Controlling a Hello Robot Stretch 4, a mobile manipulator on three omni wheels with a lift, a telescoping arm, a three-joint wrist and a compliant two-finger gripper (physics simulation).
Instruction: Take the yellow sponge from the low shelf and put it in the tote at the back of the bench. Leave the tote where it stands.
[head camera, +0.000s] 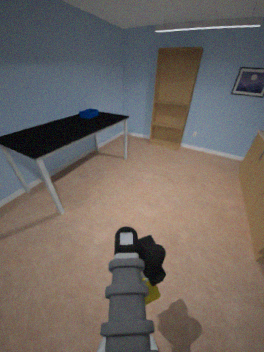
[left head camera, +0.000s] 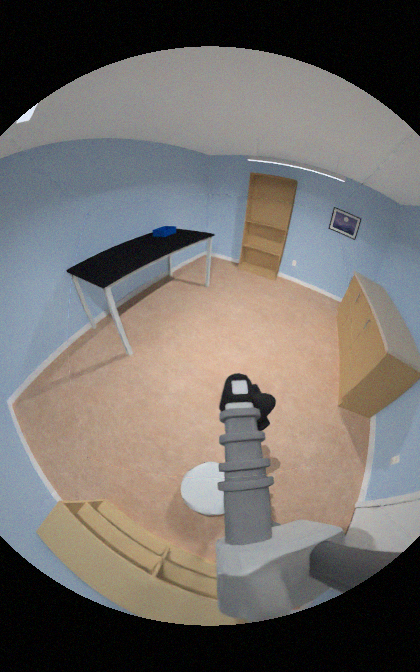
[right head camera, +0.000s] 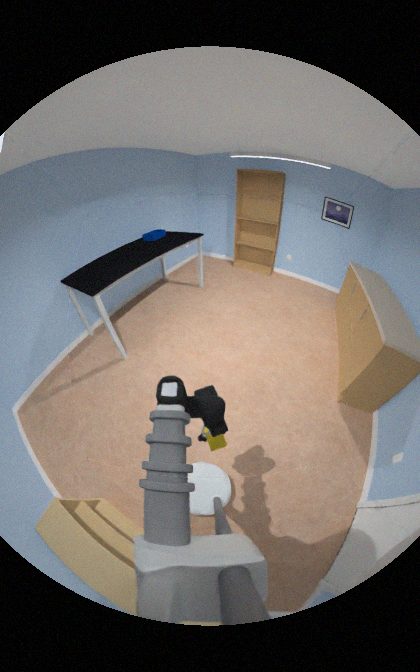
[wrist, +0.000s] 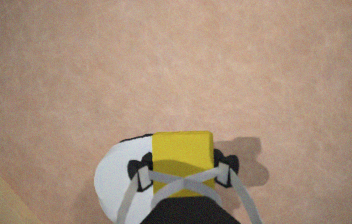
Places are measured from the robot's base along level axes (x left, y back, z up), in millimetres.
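Pixels of known places: gripper, fingertip midpoint: (head camera: 146, 284) (wrist: 182, 163).
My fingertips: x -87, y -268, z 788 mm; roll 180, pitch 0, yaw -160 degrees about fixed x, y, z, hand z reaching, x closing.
Behind a point stands the place of what it marks.
The yellow sponge (wrist: 183, 150) @[z 829, x -81, y -289 mm] (right head camera: 217, 442) (head camera: 151, 291) @[z 829, x -101, y -235 mm] is held between the two fingertips of my gripper (wrist: 182, 163) @[z 788, x -87, y -268 mm], above the floor and close to my base. The gripper is shut on it, with a fingertip pressed to each side in the wrist view. In the head view the arm hides part of the sponge. The blue tote (head camera: 89, 114) @[z 956, x 610, y -2608 mm] (left head camera: 164, 231) (right head camera: 154, 235) stands on the black-topped bench (head camera: 50, 134) @[z 887, x 966, y -1840 mm] (left head camera: 125, 255) (right head camera: 117, 260), toward its far end, well away from the gripper. The inside of the tote cannot be made out.
A low wooden shelf (left head camera: 115, 570) (right head camera: 85, 560) stands by my base at the lower left. A tall bookcase (head camera: 155, 95) @[z 1155, x -707, y -3643 mm] (left head camera: 246, 220) stands against the far wall. A wooden cabinet (head camera: 252, 185) @[z 325, x -1810, y -1428 mm] (left head camera: 377, 375) (right head camera: 375, 370) stands on the right. Bench legs reach the floor on the left.
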